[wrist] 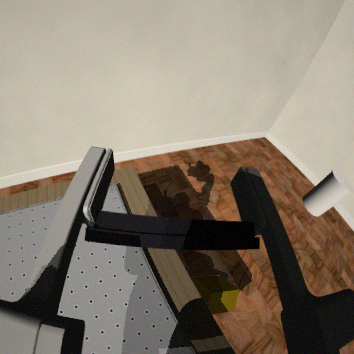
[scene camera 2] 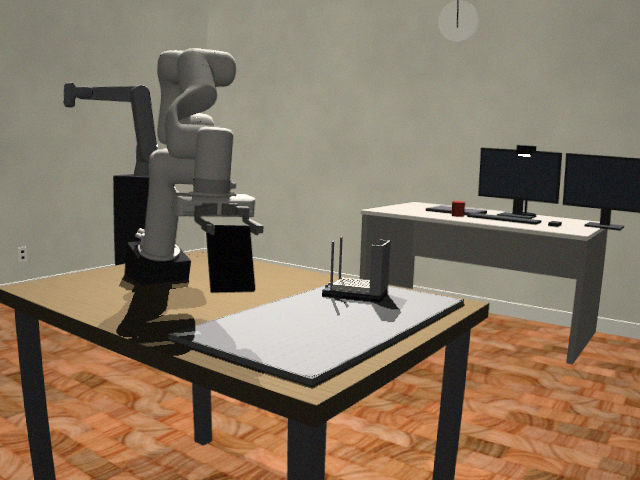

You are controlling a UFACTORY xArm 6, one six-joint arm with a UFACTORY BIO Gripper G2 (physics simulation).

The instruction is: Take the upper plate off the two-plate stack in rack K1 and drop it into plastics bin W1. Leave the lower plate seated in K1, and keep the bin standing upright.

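Frame: origin at the arm's base, x ahead, y left, z up, level; centimetres.
Where they show: hand, tool point: (wrist: 178,193) (scene camera 2: 232,228); arm's base, link origin: (scene camera 2: 158,251).
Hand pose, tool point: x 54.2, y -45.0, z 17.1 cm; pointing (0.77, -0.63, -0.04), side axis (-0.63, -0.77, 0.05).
Note:
Things, the pixels of their top centre, and the offset from my tool point. Level surfaces: height alone.
- black upper plate, top centre: (wrist: 186,184) (scene camera 2: 231,225) dx +0.0, dy -0.4, dz +0.6 cm
- Rack K1, top centre: (scene camera 2: 357,240) dx +5.1, dy +53.7, dz -9.4 cm
- white lower plate, top centre: (scene camera 2: 359,283) dx +6.1, dy +53.8, dz -20.8 cm
- yellow bin W1, top centre: (wrist: 223,290) dx -26.2, dy -30.3, dz -71.4 cm
- white perforated board, surface height: dz -24.2 cm
- wooden table, surface height: dz -25.5 cm
My gripper (scene camera 2: 232,228) (wrist: 174,220) is shut on the black upper plate (scene camera 2: 231,260) (wrist: 170,234). The plate hangs steeply down from the fingers in the scene view, high above the table, and shows edge-on between them in the wrist view. Rack K1 (scene camera 2: 381,268) stands on the white board, with the white lower plate (scene camera 2: 353,283) lying in it. The yellow bin W1 (wrist: 226,298) shows in part in the wrist view, low down past the table edge over the floor; whether it is upright I cannot tell. The bin does not show in the scene view.
The white perforated board (scene camera 2: 310,335) (wrist: 100,280) lies on the wooden table (scene camera 2: 77,294) (wrist: 167,265). Two thin posts rise at K1. A second, dark arm (scene camera 2: 142,118) stands behind my arm. A desk (scene camera 2: 392,227) with monitors and a red mug (scene camera 2: 458,208) is farther back.

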